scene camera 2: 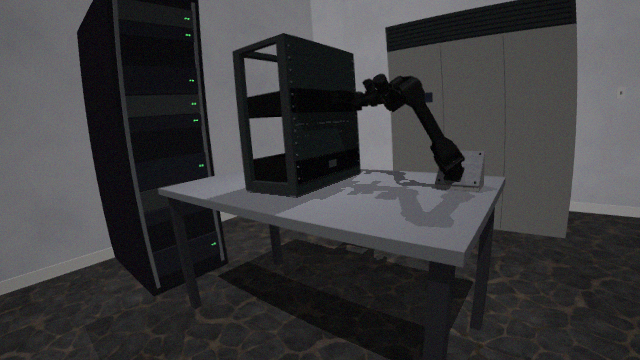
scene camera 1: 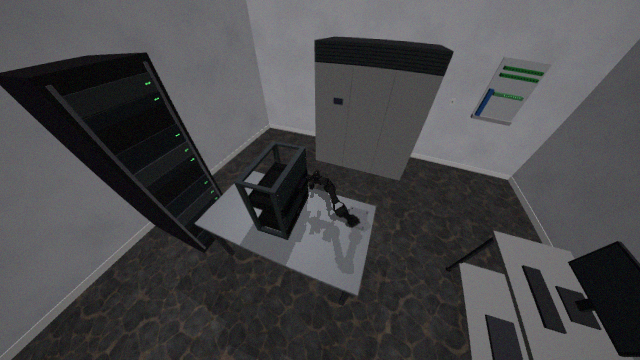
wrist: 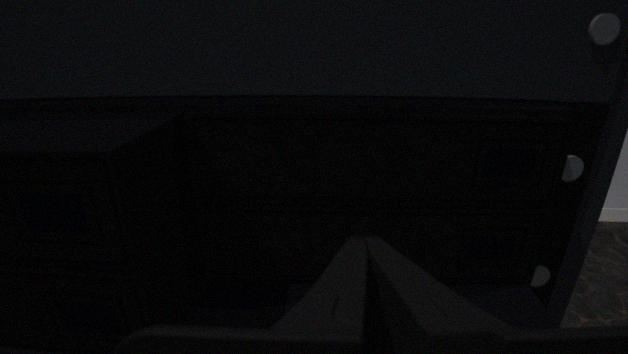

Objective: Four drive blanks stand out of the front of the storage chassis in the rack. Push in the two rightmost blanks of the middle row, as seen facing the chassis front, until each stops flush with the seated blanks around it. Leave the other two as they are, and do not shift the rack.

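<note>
There's a rack (scene camera 2: 317, 82) that I can see, and you'd find the same rack at (scene camera 1: 282, 193) and at (wrist: 200, 170) as well.
</note>
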